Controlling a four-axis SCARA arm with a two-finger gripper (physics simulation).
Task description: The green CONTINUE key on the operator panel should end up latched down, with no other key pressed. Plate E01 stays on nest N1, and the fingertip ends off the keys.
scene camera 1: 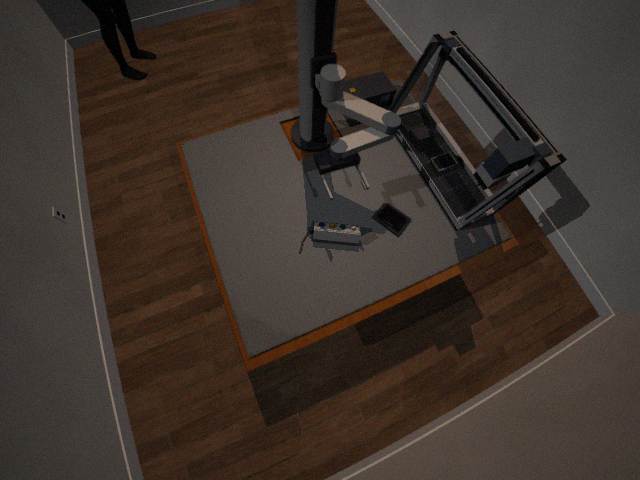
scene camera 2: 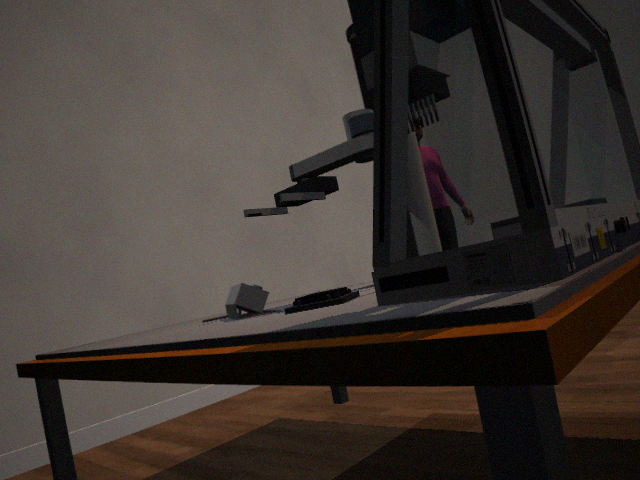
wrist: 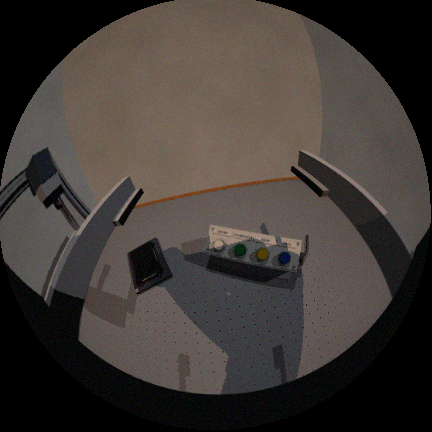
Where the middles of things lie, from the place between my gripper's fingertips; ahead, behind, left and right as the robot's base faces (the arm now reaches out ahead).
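My gripper: 240 mm to the right of the black tray (wrist: 145, 264), 90 mm short of it and 250 mm above it.
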